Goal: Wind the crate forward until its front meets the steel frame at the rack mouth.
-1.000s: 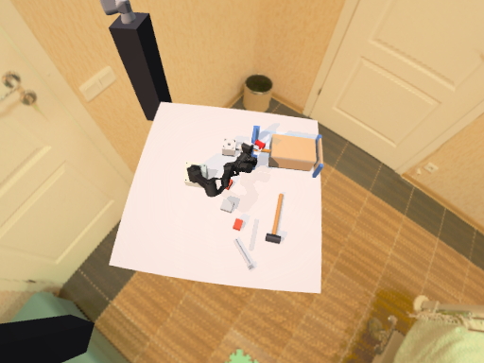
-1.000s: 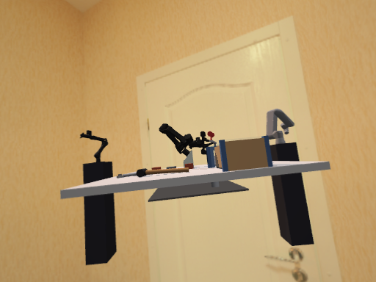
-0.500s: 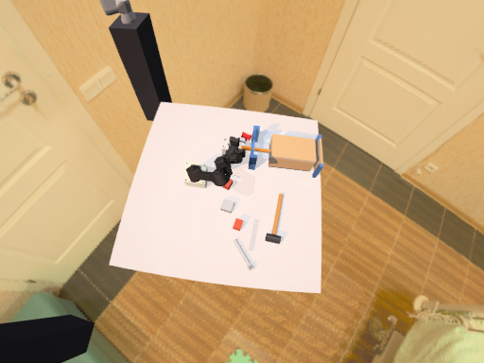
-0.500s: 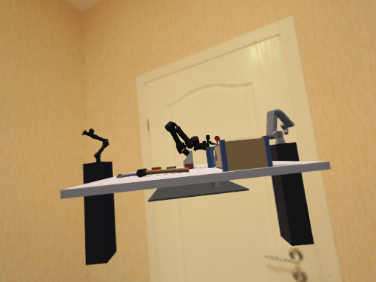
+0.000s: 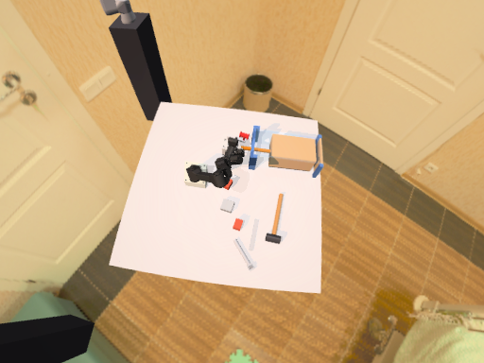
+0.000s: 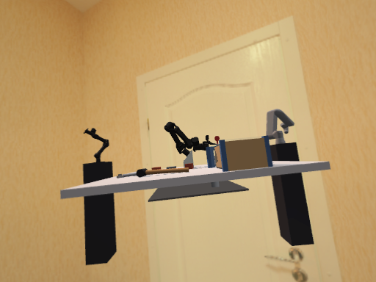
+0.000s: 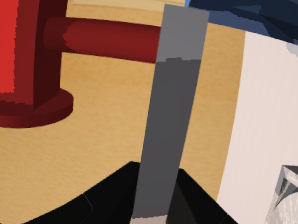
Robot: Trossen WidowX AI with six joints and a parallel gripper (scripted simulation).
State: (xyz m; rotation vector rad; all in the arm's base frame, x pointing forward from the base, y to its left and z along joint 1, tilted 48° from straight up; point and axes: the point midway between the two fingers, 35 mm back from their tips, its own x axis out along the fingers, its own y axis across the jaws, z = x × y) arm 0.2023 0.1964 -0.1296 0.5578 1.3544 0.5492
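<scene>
The red knob is 50 mm ahead of my gripper tip, 10 mm to the right of it and 40 mm above it. Also, from my gripper tip: winch handle: 10 mm ahead, 10 mm above; blue frame: 110 mm ahead, 10 mm to the left, 70 mm below; white winch: 60 mm behind, 10 mm to the right, 140 mm below.
</scene>
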